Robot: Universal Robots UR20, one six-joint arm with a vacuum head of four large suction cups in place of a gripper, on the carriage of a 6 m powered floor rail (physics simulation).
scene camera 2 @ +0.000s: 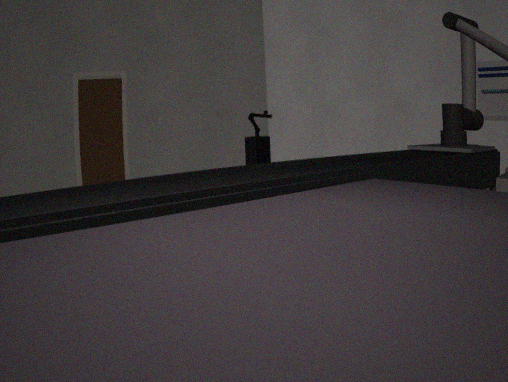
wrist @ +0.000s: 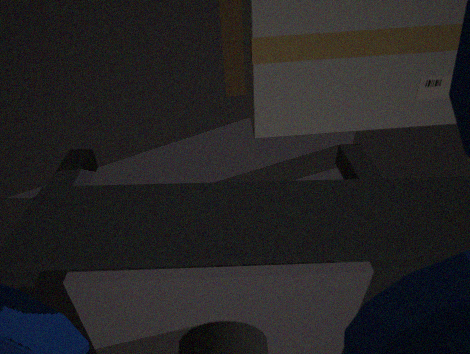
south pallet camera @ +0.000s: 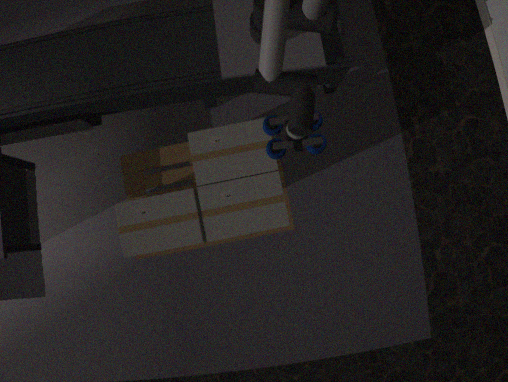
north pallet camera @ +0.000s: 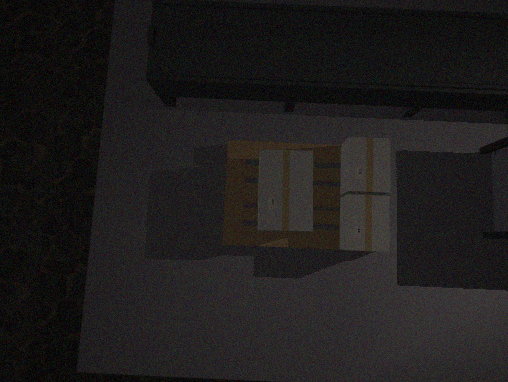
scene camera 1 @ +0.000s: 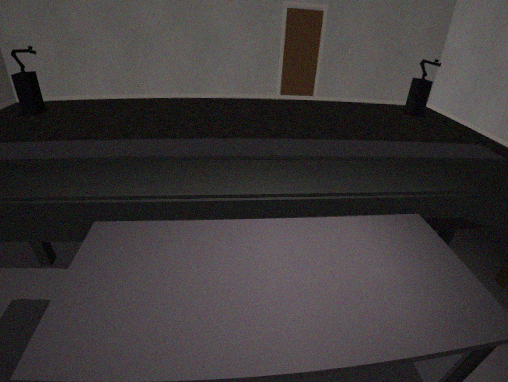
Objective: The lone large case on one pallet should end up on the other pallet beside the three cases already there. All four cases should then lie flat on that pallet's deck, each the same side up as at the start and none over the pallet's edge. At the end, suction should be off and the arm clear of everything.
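Seen in the pictures: hand, its tool point: (wrist: 214, 230); arm's base, origin of its link: (scene camera 2: 453, 145) (wrist: 223, 345).
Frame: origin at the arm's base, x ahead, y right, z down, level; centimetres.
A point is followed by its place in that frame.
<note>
A large white case (north pallet camera: 272, 190) @(x 101.4, y 546.3, z 16.2 cm) with a tan tape stripe lies flat on the north pallet (north pallet camera: 240, 150) @(x 67.8, y 570.9, z 42.5 cm). Two smaller-looking white boxes (north pallet camera: 356, 170) @(x 84.5, y 488.3, z 18.0 cm) (north pallet camera: 356, 220) @(x 119.1, y 487.4, z 20.5 cm) stand at that pallet's right end. Three white cases (south pallet camera: 235, 162) @(x 84.8, y 33.5, z 16.1 cm) (south pallet camera: 245, 220) @(x 124.1, y 32.0, z 16.2 cm) (south pallet camera: 160, 240) @(x 130.1, y 90.2, z 16.2 cm) lie flat on the south pallet (south pallet camera: 175, 153) @(x 66.8, y 78.5, z 42.6 cm), whose upper left deck is bare. One of the south cases (wrist: 350, 85) @(x 68.0, y 26.7, z 16.1 cm) shows at the upper right of the wrist view. My suction head (south pallet camera: 296, 136) @(x 85.0, y 0.0, z -39.9 cm) is open, with no case on its blue cups. It hangs over the south pallet's upper right corner and overlaps a case's end in the view; its height is unclear.
The dark rail (north pallet camera: 320, 50) (south pallet camera: 115, 65) (scene camera 1: 250, 175) runs along beside both pallets. A pale table (scene camera 1: 260, 290) @(x 96.7, y 300.3, z 4.0 cm) stands in front of it. My arm (scene camera 2: 468, 75) @(x 11.0, y -17.9, z -62.8 cm) stands on the rail carriage. Two dark pedestals (scene camera 1: 29, 92) (scene camera 1: 418, 95) with small arms stand near the far wall.
</note>
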